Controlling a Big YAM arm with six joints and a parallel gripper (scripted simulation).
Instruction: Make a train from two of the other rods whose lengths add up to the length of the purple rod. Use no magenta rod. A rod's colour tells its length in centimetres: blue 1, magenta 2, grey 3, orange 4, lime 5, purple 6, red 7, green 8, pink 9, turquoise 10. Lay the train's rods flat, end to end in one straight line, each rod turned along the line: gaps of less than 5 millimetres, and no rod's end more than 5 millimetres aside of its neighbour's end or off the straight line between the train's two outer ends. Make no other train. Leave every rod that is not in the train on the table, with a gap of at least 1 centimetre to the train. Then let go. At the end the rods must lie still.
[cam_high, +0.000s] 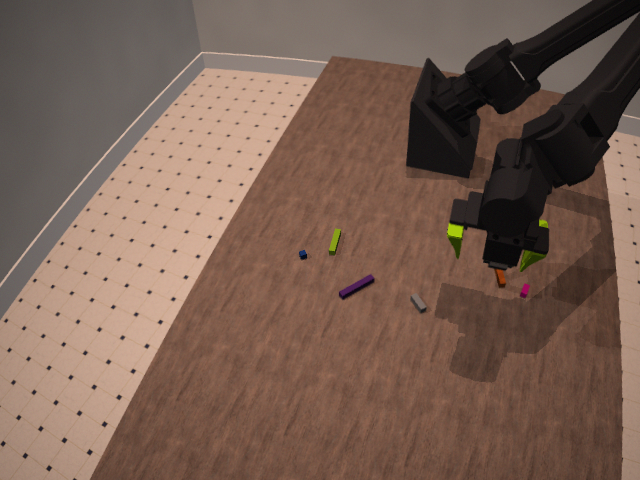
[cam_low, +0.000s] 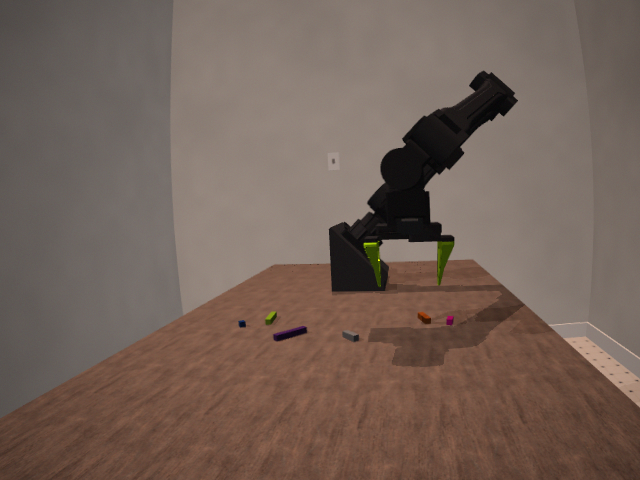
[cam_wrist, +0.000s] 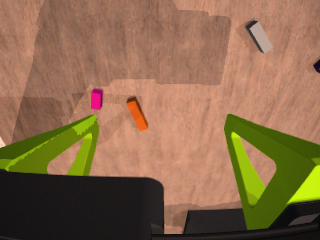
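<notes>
Right now the blue rod is 290 mm to the right of my hand, 80 mm below it and 30 mm behind it. From my hand the other things lie so: grey rod (100 mm to the right, 80 mm below, 40 mm ahead); then magenta rod (80 mm below, 70 mm to the left, 10 mm behind); then orange rod (80 mm below, 30 mm to the left, 30 mm behind).
</notes>
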